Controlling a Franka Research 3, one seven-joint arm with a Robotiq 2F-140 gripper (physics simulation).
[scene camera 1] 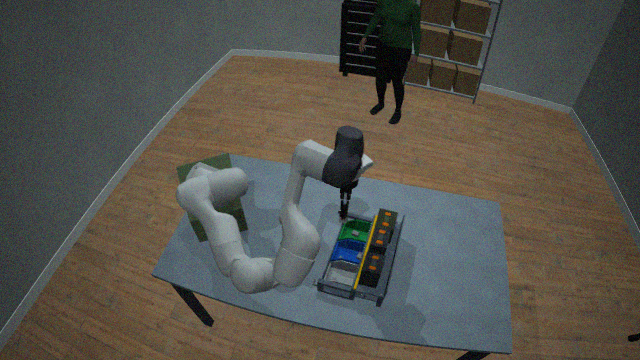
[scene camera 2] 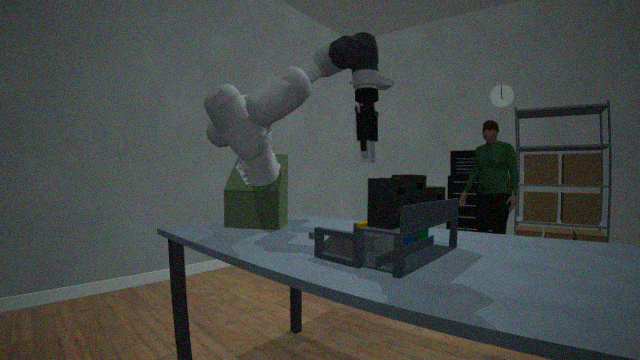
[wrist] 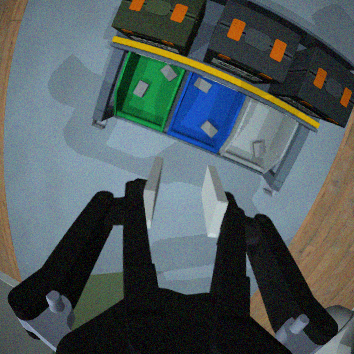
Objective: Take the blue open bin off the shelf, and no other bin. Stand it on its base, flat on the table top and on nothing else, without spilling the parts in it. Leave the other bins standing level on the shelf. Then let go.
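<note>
The blue open bin stands on the shelf between a green open bin and a light grey open bin. Two small grey parts lie in the blue bin. My gripper is partly open with nothing between its fingers. It points down, high above the table. In the wrist view its fingers show below the open front of the bins, apart from them.
An olive case and two dark cases with orange latches stand behind the yellow bar, higher than the bins. The table carries the shelf and a green block by the arm's base. A person stands beyond.
</note>
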